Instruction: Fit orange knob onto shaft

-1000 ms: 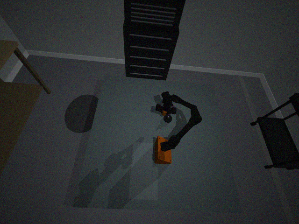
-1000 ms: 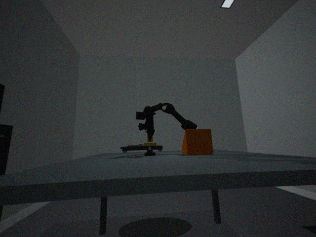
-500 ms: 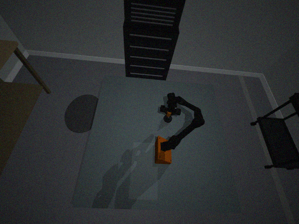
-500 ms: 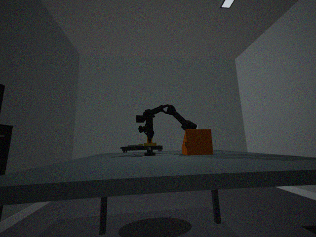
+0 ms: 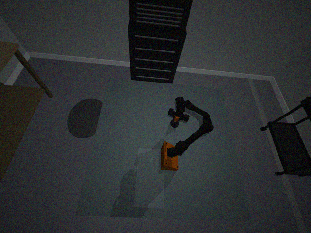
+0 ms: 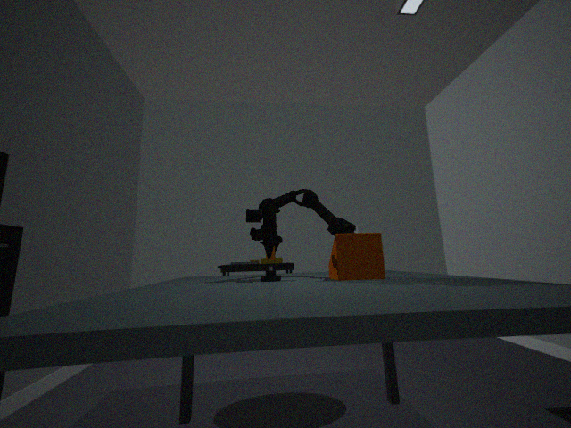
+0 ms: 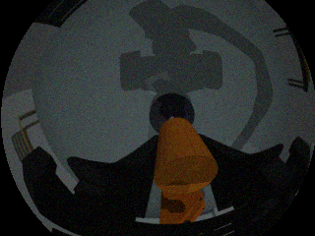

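The orange knob is 3 cm above my gripper tip. Round my gripper tip: dark round pedestal 6 cm below.
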